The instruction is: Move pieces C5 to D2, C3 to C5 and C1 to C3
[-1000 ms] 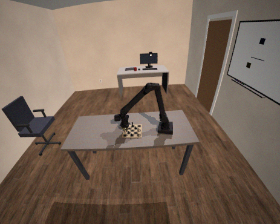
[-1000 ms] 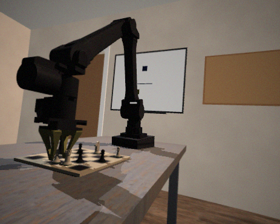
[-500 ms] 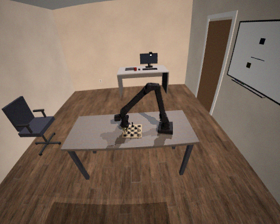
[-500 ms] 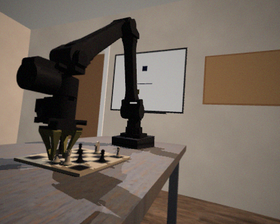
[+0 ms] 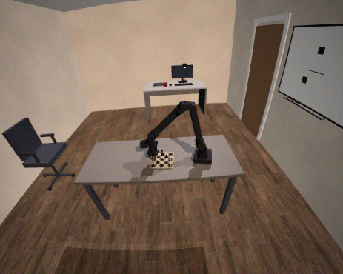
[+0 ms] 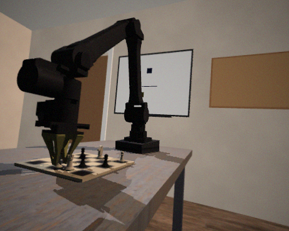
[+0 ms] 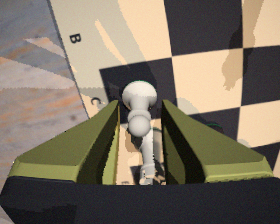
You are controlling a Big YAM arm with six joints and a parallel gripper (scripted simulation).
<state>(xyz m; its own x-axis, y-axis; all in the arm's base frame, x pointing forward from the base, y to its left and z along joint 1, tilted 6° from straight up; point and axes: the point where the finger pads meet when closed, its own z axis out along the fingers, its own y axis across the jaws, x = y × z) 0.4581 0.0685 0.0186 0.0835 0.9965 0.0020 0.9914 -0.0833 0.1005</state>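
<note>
The white rook is 3 cm to the left of my hand. The rest, counted from my hand: tall black piece: 9 cm to the right, 7 cm behind, 2 cm above; then chessboard: 8 cm behind, 2 cm below, 1 cm to the right.
</note>
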